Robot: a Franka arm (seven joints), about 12 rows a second.
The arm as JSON. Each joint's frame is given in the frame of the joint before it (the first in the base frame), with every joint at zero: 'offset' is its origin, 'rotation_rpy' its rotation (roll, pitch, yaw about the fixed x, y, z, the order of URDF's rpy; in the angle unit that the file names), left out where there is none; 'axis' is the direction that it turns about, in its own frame. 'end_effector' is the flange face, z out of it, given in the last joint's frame.
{
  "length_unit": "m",
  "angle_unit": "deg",
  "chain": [
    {
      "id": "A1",
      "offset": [
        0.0,
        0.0,
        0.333
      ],
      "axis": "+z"
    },
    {
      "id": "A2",
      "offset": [
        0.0,
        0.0,
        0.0
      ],
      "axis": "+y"
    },
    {
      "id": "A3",
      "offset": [
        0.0,
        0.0,
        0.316
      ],
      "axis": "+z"
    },
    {
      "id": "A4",
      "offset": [
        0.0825,
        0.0,
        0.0
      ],
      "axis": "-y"
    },
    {
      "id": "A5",
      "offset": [
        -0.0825,
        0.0,
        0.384
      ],
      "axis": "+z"
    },
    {
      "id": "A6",
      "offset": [
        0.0,
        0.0,
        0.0
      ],
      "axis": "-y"
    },
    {
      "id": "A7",
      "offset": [
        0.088,
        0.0,
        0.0
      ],
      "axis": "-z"
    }
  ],
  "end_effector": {
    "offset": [
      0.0,
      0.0,
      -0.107
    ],
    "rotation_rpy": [
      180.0,
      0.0,
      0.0
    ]
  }
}
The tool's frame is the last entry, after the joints.
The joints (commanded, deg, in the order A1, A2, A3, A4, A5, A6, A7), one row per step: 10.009, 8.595, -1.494, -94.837, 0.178, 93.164, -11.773; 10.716, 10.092, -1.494, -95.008, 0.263, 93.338, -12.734; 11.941, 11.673, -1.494, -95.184, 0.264, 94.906, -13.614; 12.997, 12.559, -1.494, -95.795, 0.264, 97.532, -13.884; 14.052, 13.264, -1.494, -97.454, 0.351, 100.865, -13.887; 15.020, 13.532, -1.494, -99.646, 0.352, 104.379, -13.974; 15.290, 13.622, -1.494, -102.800, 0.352, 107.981, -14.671; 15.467, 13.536, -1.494, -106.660, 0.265, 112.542, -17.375; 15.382, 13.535, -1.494, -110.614, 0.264, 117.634, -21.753; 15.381, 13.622, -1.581, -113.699, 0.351, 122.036, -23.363; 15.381, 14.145, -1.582, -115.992, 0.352, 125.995, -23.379; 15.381, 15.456, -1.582, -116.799, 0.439, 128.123, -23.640; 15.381, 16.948, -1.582, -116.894, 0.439, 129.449, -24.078
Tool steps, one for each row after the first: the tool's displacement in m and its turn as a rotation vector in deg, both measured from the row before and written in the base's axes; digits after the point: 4 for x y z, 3 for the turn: 0.0030, 0.0081, -0.0166, -0.006, 1.511, 1.629; 0.0046, 0.0138, -0.0161, 0.105, 0.210, 2.086; 0.0037, 0.0121, -0.0112, 0.242, -1.103, 1.320; 0.0011, 0.0118, -0.0168, 0.260, -0.936, 1.022; -0.0017, 0.0101, -0.0161, 0.239, -1.027, 1.041; -0.0042, 0.0018, -0.0215, 0.175, -0.326, 0.942; -0.0062, 0.0001, -0.0236, 0.472, -0.691, 2.878; -0.0065, -0.0027, -0.0240, 0.784, -0.970, 4.247; -0.0054, -0.0023, -0.0185, 0.488, -1.144, 1.454; -0.0036, -0.0010, -0.0171, 0.247, -1.117, 0.006; -0.0005, -0.0001, -0.0163, 0.041, -0.001, 0.201; 0.0012, 0.0002, -0.0140, -0.076, 0.250, 0.439
